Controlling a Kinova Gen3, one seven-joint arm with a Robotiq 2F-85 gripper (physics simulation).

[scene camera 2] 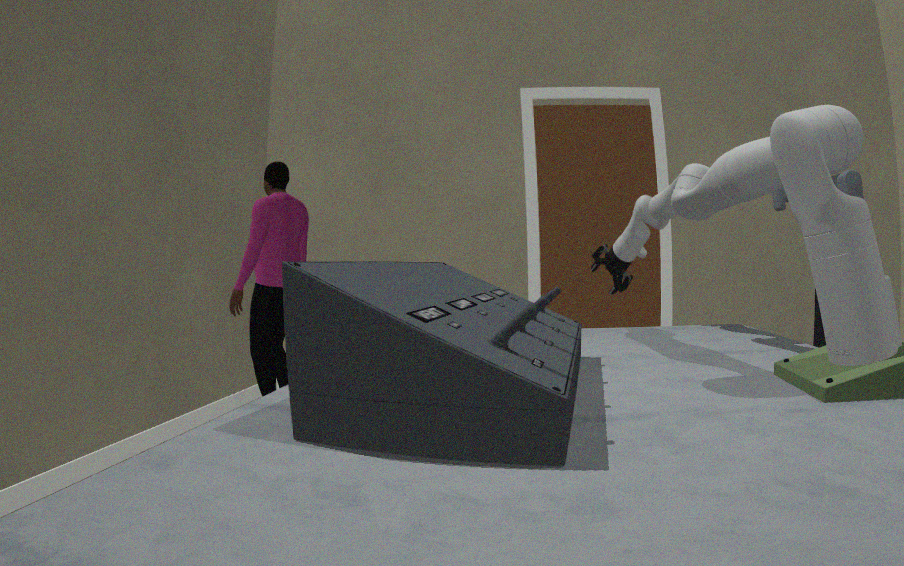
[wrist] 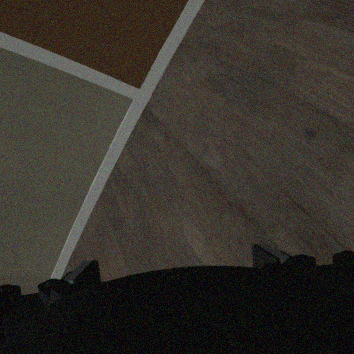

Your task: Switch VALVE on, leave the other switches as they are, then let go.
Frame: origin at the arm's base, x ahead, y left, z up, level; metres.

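Seen in the pictures: gripper, between the fingertips: (scene camera 2: 601, 282); arm's base, origin of its link: (scene camera 2: 862, 354).
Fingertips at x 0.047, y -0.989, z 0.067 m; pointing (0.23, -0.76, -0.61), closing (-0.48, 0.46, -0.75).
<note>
Offsets run from my fingertips to a thing's top centre. Level surfaces: height alone.
A dark grey console (scene camera 2: 413, 373) with a sloping top stands on the table in the scene view. Large dark switch levers {0.435 m ahead, 1.020 m left, 0.020 m up} (scene camera 2: 530, 316) stand in a row on its slope and overlap one another, all at about the same tilt. Framed labels {0.514 m ahead, 0.995 m left, 0.015 m up} (scene camera 2: 427, 313) run in a row above them. The lettering is too blurred to tell which switch is VALVE. My gripper (scene camera 2: 604, 280) (wrist: 176, 270) is open and empty. It hangs in the air to the right of the lever tips, apart from them. The console and its switches do not show in the wrist view.
The arm's green base (scene camera 2: 810, 380) is at the right of the table {0.109 m down} (scene camera 2: 400, 513). A person in a pink top (scene camera 2: 278, 240) stands behind the console at the left. A brown door (scene camera 2: 593, 200) (wrist: 85, 35) is in the far wall. The wrist view also shows wooden floor (wrist: 240, 140).
</note>
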